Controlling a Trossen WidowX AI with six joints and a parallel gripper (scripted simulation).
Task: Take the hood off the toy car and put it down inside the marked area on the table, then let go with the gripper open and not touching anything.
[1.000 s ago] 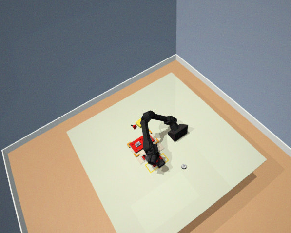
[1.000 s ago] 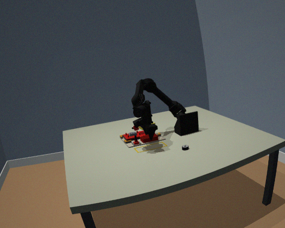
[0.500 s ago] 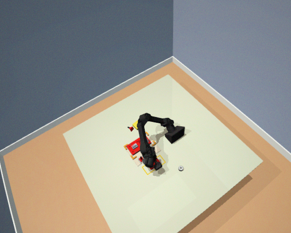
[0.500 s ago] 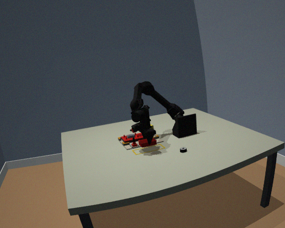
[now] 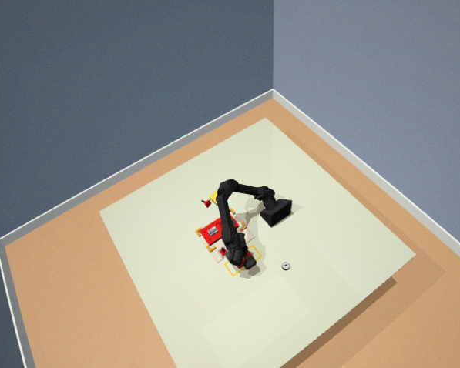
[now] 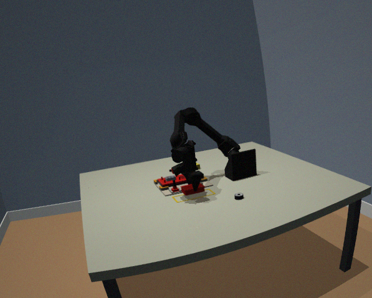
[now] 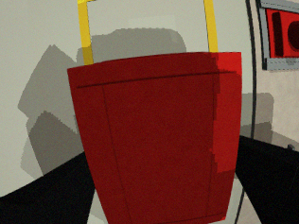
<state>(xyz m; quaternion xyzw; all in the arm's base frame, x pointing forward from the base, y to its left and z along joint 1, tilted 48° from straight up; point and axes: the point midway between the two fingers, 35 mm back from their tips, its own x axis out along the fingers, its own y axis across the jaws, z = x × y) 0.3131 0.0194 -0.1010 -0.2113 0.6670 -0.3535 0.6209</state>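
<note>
The small grey mount is 40 mm ahead of my gripper tip and 100 mm to the right of it. Round my gripper tip: white wheel: 140 mm behind, 180 mm to the left, 20 mm below; red hood: 10 mm above; base plate: 30 mm behind, 200 mm to the right, 20 mm below.
</note>
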